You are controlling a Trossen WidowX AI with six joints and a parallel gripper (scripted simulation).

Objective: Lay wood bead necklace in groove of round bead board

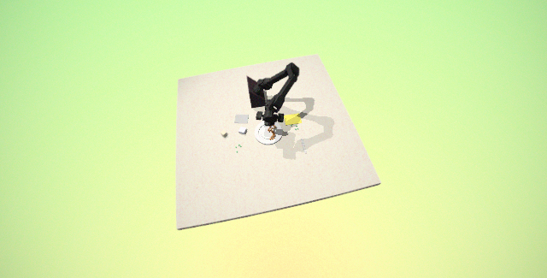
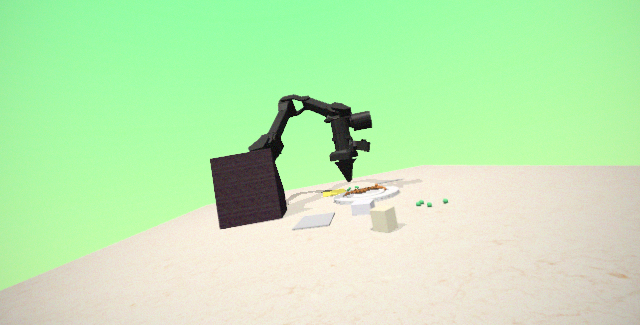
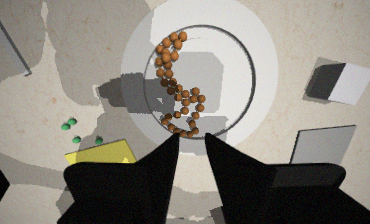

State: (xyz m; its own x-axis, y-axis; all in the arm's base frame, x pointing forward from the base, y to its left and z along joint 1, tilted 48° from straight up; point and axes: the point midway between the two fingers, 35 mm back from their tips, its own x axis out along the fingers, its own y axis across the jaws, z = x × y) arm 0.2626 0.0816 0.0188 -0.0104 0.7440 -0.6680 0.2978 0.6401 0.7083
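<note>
The round white bead board lies 40 mm below my gripper tip, 40 mm ahead of it and 20 mm to the right of it. Round my gripper tip: thin white strip 200 mm to the left, 190 mm ahead, 50 mm below; then yellow card 170 mm to the left, 50 mm below, 50 mm behind; then grey flat plate 210 mm to the right, 120 mm behind, 50 mm below.
</note>
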